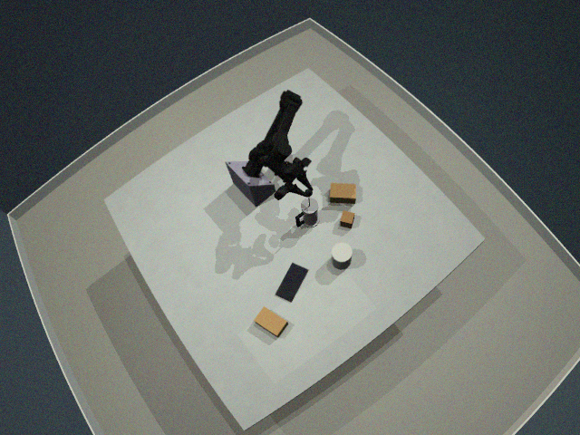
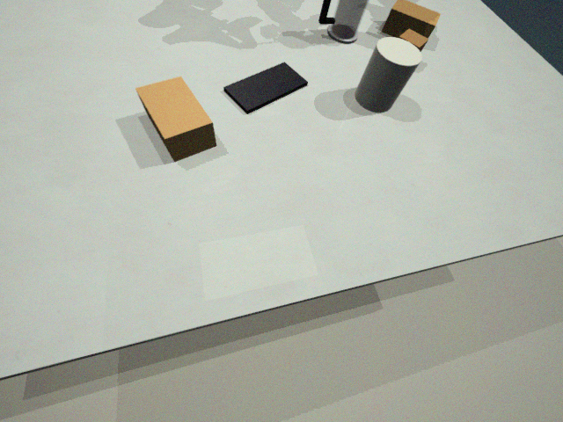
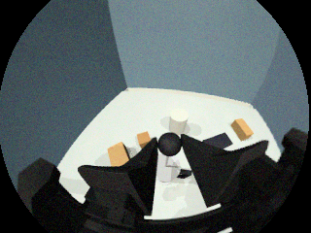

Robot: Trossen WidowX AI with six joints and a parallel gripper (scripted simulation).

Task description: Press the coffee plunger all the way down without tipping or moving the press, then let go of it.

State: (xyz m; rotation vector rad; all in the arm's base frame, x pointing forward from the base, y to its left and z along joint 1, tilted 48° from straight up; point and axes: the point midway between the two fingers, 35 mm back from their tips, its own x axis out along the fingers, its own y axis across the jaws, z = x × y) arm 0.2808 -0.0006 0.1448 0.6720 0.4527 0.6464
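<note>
The coffee press lies 120 mm below my gripper tip, 20 mm to the right of it and 10 mm behind it. From my gripper tip the other things lie so: orange cube 220 mm below, 120 mm to the left, 90 mm ahead.
</note>
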